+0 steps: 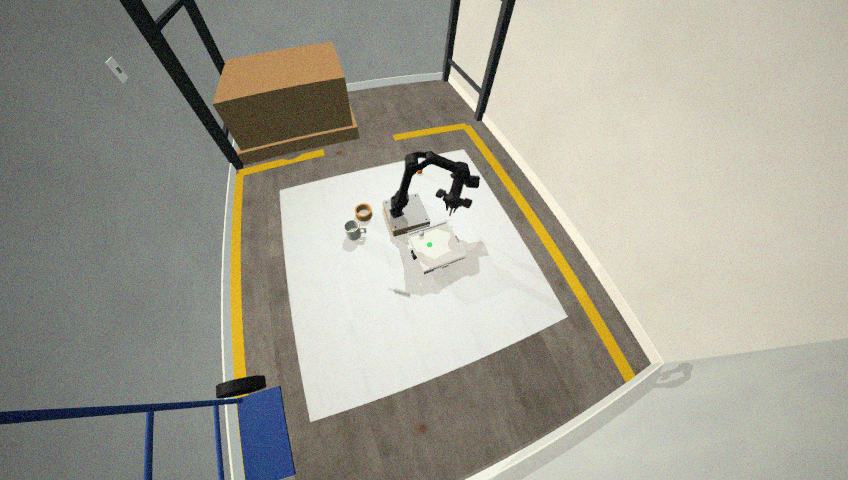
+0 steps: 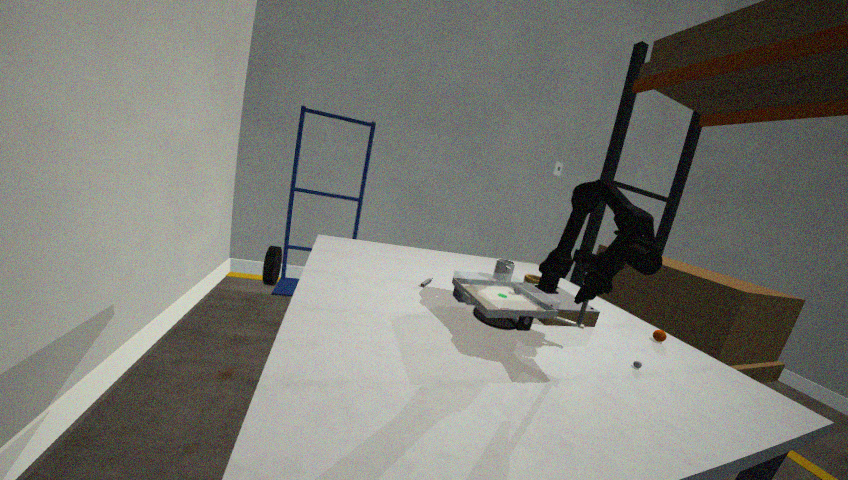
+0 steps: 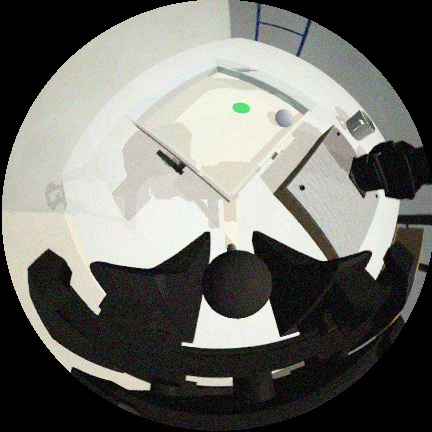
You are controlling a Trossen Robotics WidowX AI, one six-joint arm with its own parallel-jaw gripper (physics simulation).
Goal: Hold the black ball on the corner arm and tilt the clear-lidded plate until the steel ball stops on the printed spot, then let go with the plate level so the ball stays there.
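Note:
The clear-lidded square plate [image 1: 443, 244] [image 2: 489, 292] [image 3: 193, 137] sits on the white mat beside the arm's base. A green printed spot [image 1: 429, 245] [image 2: 502, 295] [image 3: 240, 107] lies near its middle. The steel ball [image 3: 284, 117] [image 1: 420, 234] rests against the plate's wall near a corner, apart from the spot. My gripper [image 3: 231, 235] [image 1: 450, 208] [image 2: 583, 297] is shut on the black ball [image 3: 236, 284] of the corner arm, whose thin rod runs to the plate's near corner. The plate looks slightly tilted.
The arm's base plate [image 1: 413, 215] [image 3: 334, 201] lies next to the plate. A metal mug [image 1: 353, 230] [image 2: 504, 268] [image 3: 360, 125] and a tape roll [image 1: 363, 211] stand left of the base. A small pen [image 1: 399, 291] [image 2: 426, 282] lies on the mat. A cardboard box [image 1: 281, 97] and blue hand truck [image 1: 260, 429] [image 2: 327, 192] stand off the mat.

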